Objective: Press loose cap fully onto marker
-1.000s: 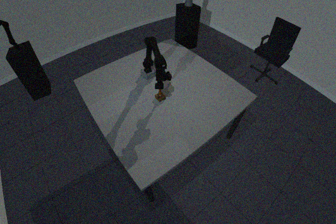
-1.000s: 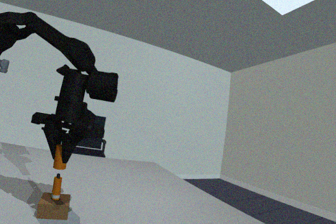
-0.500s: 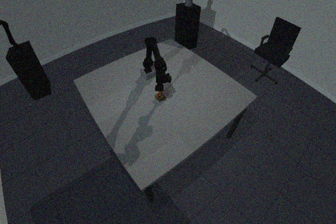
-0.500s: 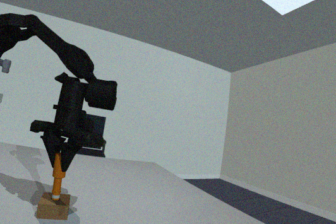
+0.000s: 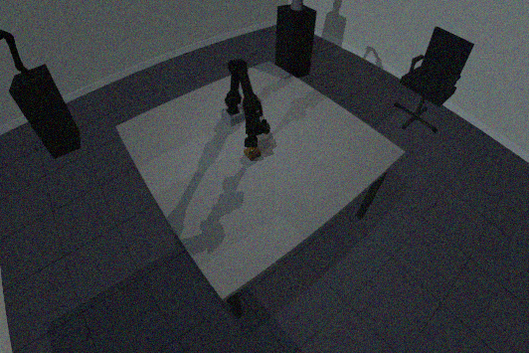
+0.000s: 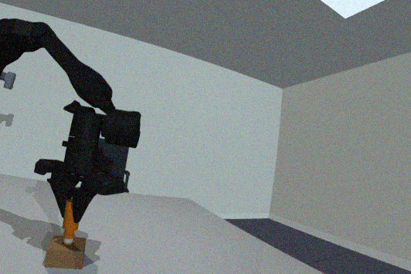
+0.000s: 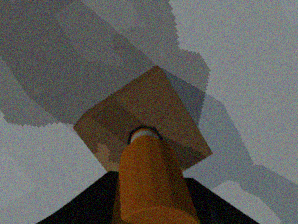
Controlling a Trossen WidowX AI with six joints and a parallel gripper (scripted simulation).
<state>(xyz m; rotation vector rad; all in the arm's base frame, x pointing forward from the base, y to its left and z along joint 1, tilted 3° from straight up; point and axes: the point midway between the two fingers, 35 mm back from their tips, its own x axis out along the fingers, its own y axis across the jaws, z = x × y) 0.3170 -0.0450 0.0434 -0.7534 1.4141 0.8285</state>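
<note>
Right now the holder block is 6 cm below my gripper tip. From my gripper tip the other things lie so: orange cap (1 cm above).
</note>
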